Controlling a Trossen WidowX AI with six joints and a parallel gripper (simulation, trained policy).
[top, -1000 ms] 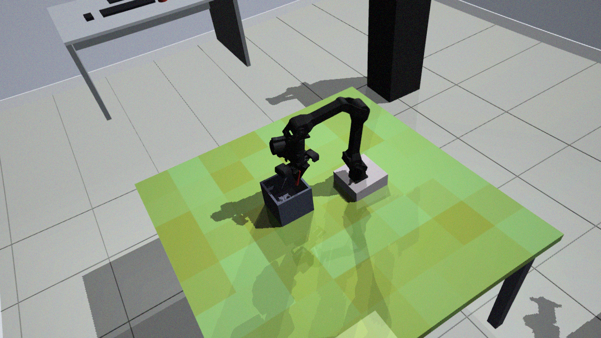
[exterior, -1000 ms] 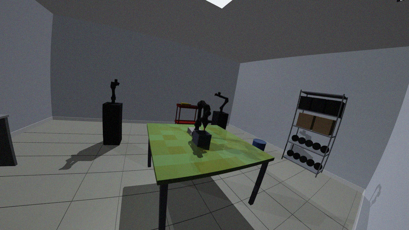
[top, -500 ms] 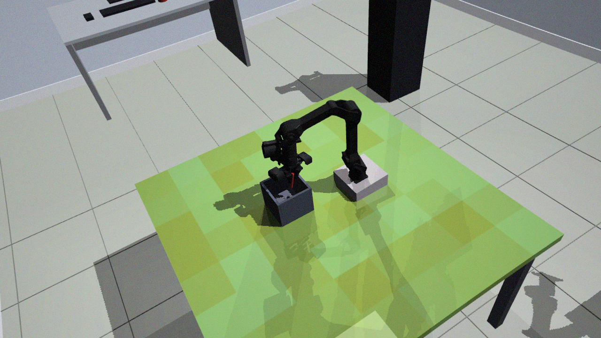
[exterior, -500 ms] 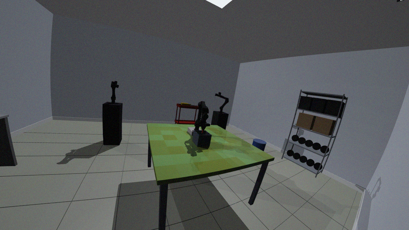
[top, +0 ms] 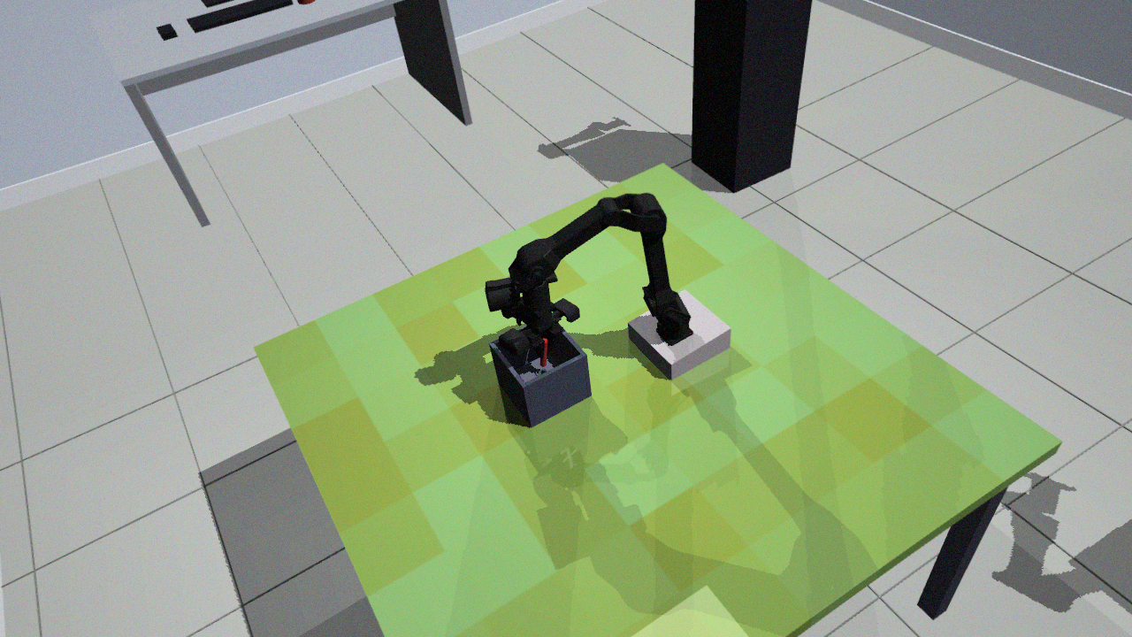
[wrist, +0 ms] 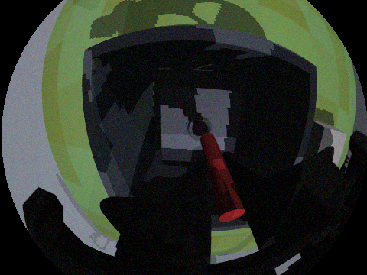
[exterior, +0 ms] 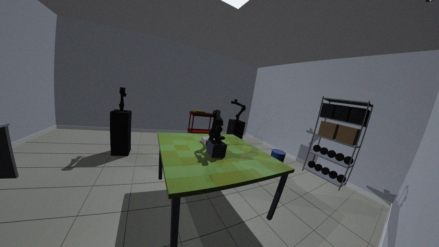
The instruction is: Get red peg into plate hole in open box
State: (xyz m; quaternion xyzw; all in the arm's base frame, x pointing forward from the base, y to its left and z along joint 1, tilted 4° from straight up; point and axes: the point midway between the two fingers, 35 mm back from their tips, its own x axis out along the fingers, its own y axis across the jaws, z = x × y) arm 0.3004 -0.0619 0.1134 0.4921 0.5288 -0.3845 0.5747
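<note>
My gripper tip is 10 mm short of the grey plate, 10 mm to the left of it and 70 mm above it. From my gripper tip the other things lie so: red peg: 10 mm above.
</note>
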